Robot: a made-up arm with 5 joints.
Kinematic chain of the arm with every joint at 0, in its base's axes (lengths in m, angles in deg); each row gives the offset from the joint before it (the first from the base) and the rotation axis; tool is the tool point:
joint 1: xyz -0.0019 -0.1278 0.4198 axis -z
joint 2: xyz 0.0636 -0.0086 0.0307 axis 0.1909 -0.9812 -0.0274
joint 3: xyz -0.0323 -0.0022 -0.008 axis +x
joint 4: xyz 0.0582 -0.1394 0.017 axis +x
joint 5: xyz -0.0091 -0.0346 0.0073 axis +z
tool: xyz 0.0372 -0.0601 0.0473
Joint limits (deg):
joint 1: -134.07..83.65
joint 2: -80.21..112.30
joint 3: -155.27..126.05
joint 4: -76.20..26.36
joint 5: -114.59..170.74
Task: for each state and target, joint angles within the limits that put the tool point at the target. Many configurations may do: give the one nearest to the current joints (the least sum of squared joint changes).
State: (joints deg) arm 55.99 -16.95 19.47 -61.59 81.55
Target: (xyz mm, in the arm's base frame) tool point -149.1 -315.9 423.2
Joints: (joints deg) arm 75.50 -18.28 30.74 -28.54 47.49
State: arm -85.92 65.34 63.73 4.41 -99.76
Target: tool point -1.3 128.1 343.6
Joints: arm -105.97 79.19 79.08 3.98 -107.90
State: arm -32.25 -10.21 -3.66 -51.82 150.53
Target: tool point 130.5 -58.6 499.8
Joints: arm -56.15 -19.69 -19.36 -33.01 122.40
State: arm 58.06 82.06 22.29 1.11 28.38
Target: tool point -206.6 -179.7 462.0
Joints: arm 70.26 104.45 -8.92 -16.82 32.59
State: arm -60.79 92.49 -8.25 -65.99 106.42
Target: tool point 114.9 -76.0 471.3
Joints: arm -70.51 87.55 0.95 -74.70 129.45
